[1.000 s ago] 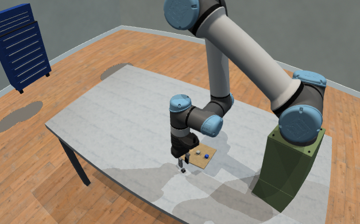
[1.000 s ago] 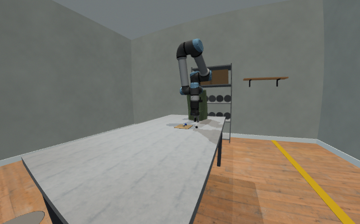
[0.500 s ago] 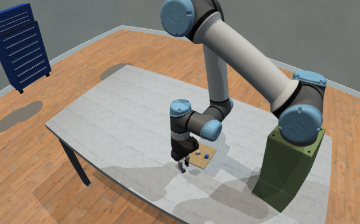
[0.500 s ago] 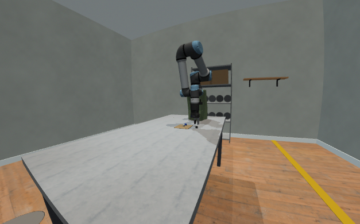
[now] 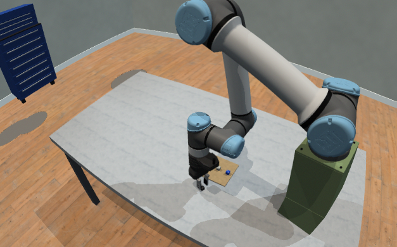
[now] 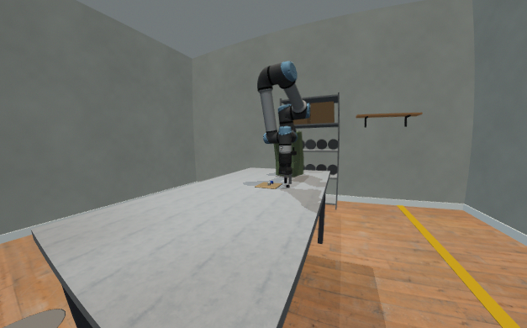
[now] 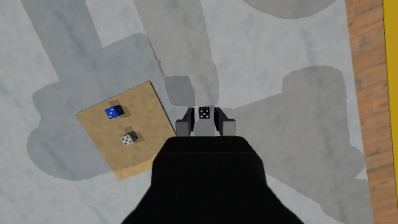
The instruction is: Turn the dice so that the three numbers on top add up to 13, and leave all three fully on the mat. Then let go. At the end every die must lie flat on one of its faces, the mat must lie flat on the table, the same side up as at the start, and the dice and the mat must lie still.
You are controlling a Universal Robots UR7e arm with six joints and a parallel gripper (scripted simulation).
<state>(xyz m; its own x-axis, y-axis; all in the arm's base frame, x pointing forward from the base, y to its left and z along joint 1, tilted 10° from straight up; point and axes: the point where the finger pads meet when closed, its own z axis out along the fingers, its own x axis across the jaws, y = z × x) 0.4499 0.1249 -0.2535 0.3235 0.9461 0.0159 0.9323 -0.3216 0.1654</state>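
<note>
Now: hand 30 mm above the black die. From my hand the other things lie so: blue die (130 mm to the right, 50 mm behind, 30 mm below); tan mat (130 mm to the right, 40 mm below); white die (130 mm to the right, 30 mm below).
</note>
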